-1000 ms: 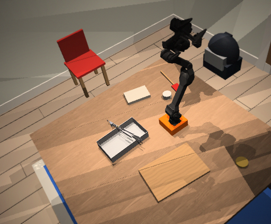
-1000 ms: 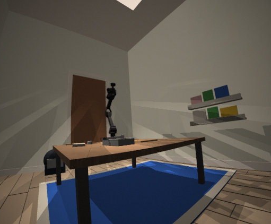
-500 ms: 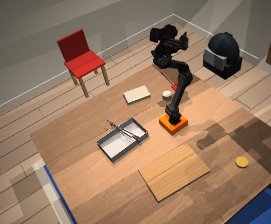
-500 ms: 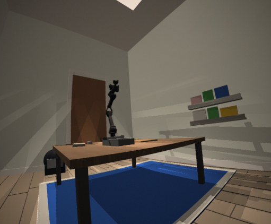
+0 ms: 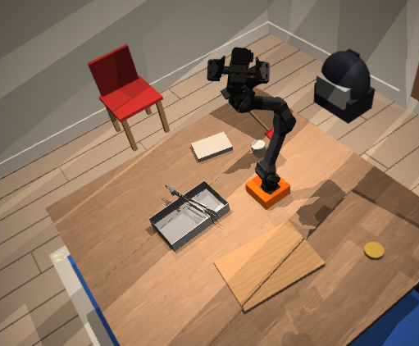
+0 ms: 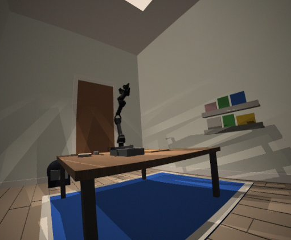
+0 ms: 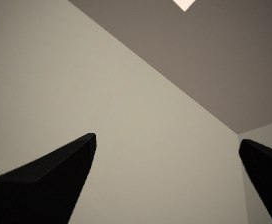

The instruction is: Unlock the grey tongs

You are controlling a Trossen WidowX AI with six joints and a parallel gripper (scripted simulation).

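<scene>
My gripper tip is 780 mm above the grey roasting tin, 210 mm to the left of it and 210 mm short of it. The rest, counted from my gripper tip: yellow disc (800 mm below, 400 mm to the left, 230 mm behind); wooden board (800 mm below, 180 mm to the left, 110 mm ahead); white cylinder (790 mm below, 320 mm to the right, 280 mm behind).
</scene>
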